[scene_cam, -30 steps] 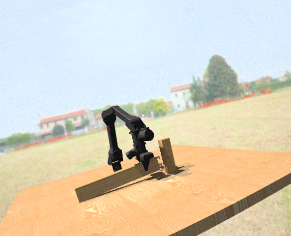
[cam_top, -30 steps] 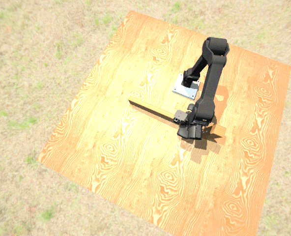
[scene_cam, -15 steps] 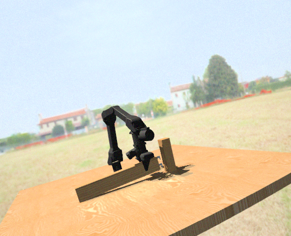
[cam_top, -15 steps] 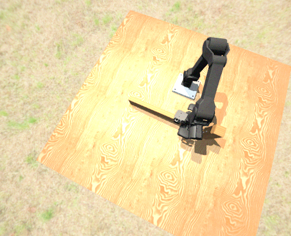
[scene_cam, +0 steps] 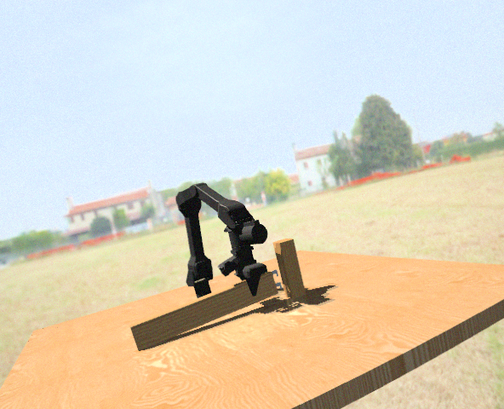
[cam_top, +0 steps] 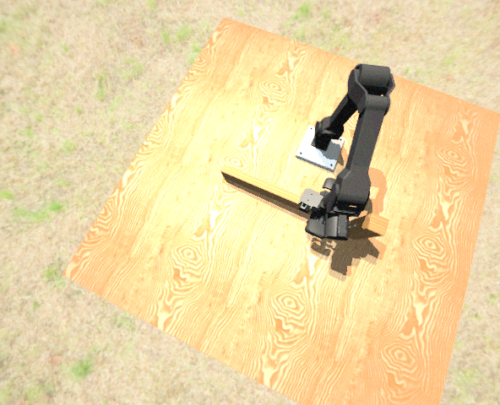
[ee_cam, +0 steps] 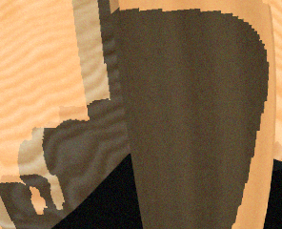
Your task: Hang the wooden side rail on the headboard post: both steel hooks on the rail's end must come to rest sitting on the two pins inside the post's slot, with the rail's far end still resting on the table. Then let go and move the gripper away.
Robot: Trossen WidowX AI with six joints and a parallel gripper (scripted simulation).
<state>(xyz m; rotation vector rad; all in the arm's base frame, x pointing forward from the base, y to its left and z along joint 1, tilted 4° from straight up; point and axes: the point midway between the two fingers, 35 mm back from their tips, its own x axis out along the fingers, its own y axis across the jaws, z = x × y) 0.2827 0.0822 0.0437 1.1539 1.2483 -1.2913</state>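
My gripper tip is 14 cm to the right of the headboard post and 4 cm below it.
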